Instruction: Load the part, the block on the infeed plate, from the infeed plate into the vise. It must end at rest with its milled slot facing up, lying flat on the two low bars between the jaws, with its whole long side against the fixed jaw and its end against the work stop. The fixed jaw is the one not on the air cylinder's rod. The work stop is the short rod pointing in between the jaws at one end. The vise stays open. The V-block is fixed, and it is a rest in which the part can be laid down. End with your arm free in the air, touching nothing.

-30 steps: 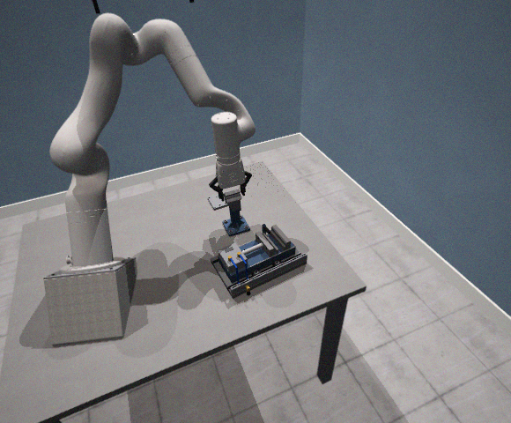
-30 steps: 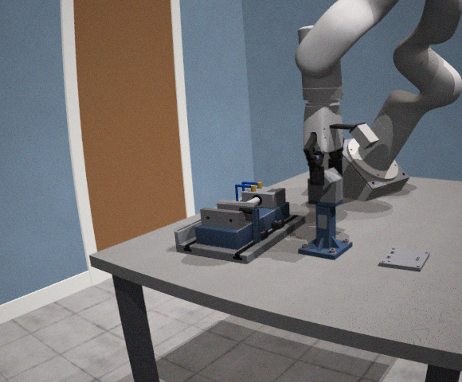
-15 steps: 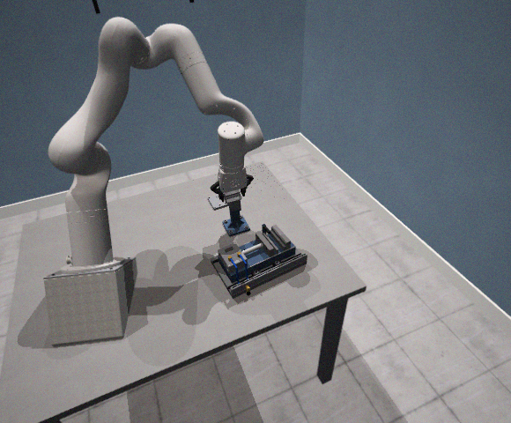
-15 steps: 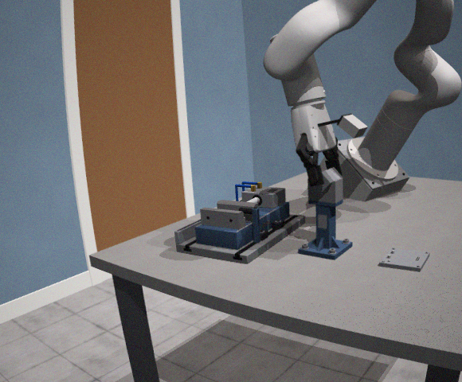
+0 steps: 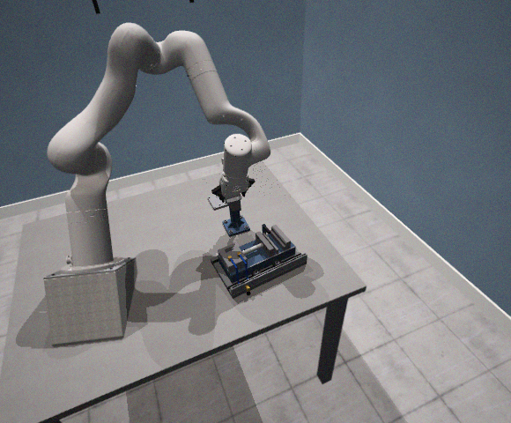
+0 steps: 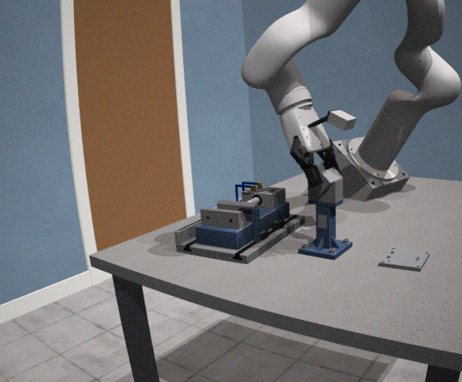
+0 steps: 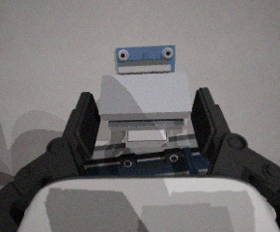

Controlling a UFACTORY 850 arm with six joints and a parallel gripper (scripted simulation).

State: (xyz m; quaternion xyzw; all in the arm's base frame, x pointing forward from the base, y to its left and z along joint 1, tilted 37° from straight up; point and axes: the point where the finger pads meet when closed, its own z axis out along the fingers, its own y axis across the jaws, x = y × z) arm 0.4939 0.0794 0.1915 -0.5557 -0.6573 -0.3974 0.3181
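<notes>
Now: the part 10 mm below my hand. The rest, counted from my hand: moving jaw 200 mm to the right, 90 mm below, 70 mm ahead; then white cylinder rod 210 mm to the right, 90 mm below, 30 mm ahead; then work stop 140 mm to the right, 100 mm ahead, 80 mm below.
</notes>
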